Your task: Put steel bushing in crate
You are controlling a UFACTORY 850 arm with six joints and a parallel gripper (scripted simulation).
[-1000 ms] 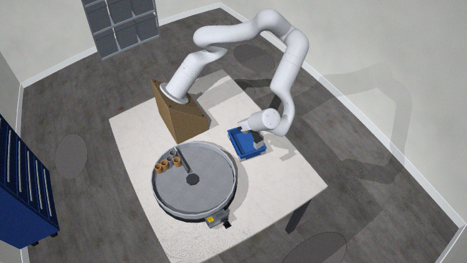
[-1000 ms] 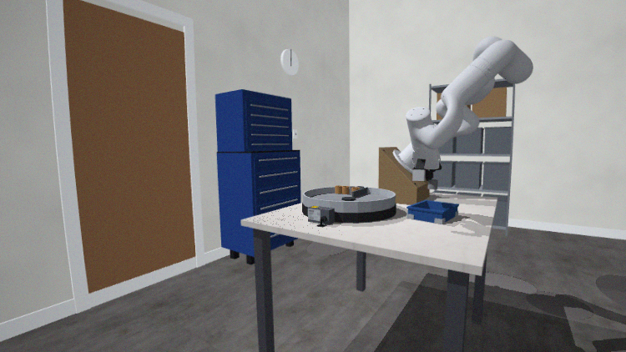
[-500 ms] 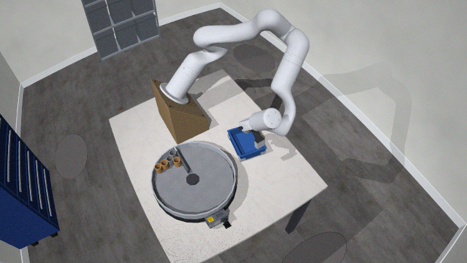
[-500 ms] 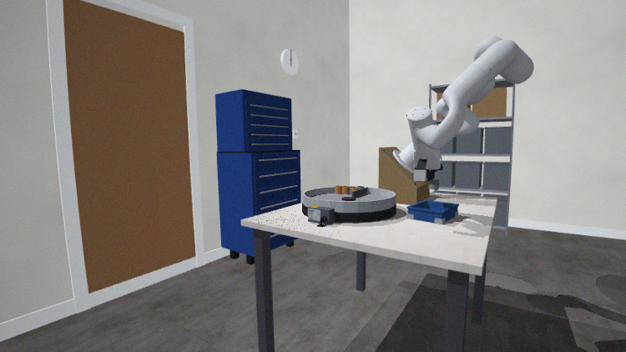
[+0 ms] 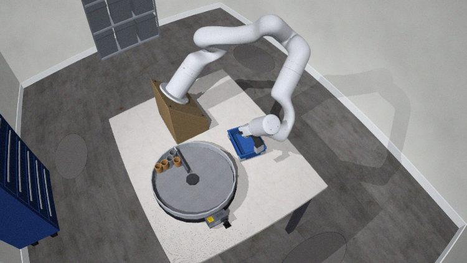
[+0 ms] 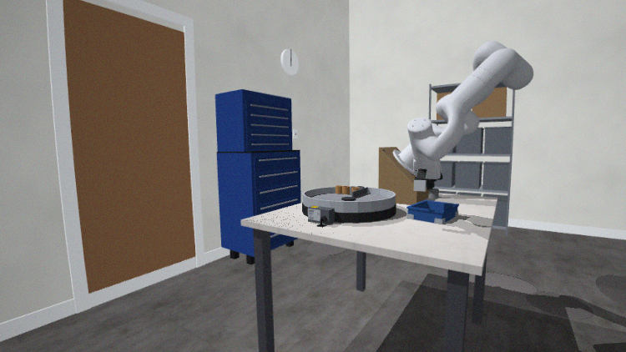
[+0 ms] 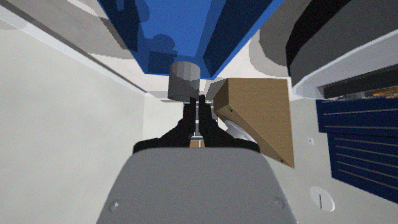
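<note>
Right now the blue crate is 2 cm to the left of my hand and 11 cm below it. Also, from my hand: grey turning table: 10 cm ahead, 34 cm to the right, 8 cm below.
</note>
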